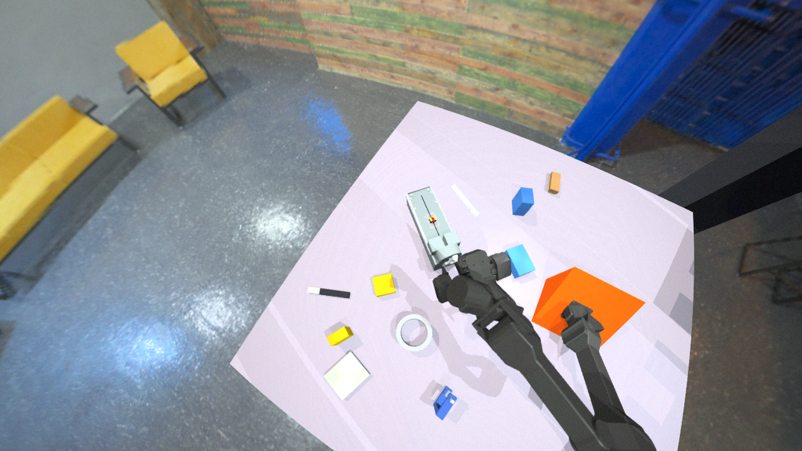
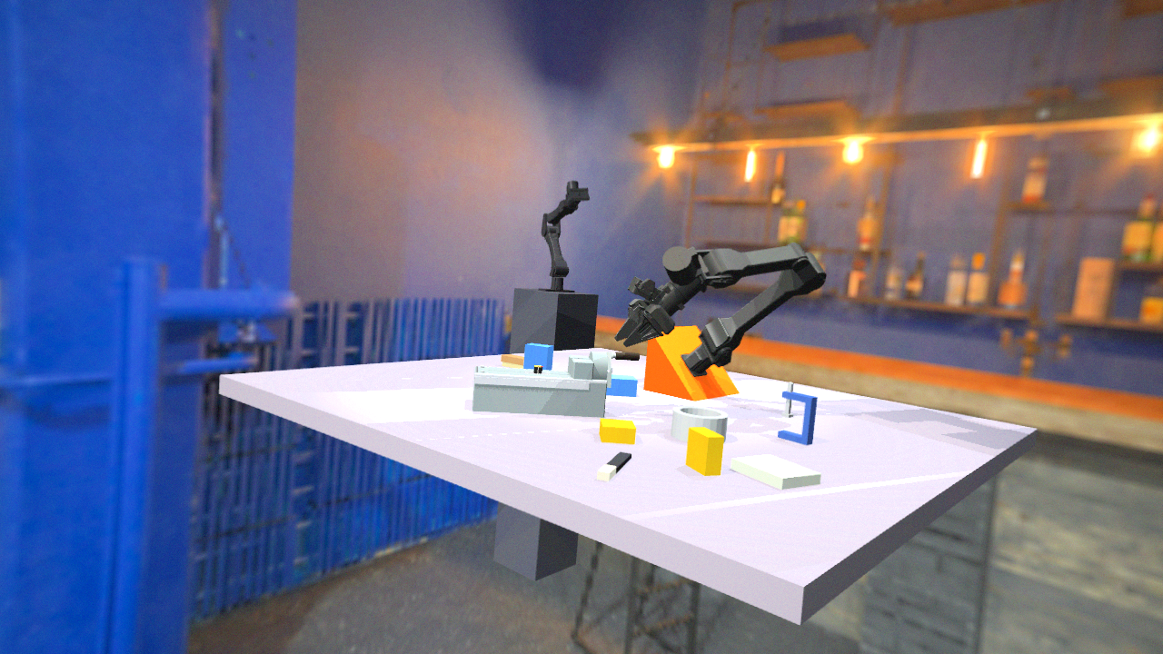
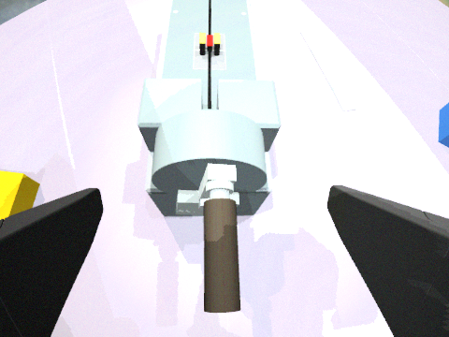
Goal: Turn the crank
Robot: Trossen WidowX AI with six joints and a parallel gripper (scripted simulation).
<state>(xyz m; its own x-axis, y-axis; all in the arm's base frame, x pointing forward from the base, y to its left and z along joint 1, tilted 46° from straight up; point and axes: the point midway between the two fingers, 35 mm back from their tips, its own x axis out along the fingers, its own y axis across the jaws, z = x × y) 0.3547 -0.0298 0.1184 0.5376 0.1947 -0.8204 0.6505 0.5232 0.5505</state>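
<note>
The brown crank handle is 2 cm behind my gripper tip, 1 cm to the left of it and 3 cm below it. The rest, counted from my gripper tip: metal strip 7 cm ahead, 27 cm to the right, 15 cm below; blue clamp 14 cm behind, 33 cm to the left, 10 cm below; red pointer 12 cm ahead, 10 cm to the right, 7 cm below.
</note>
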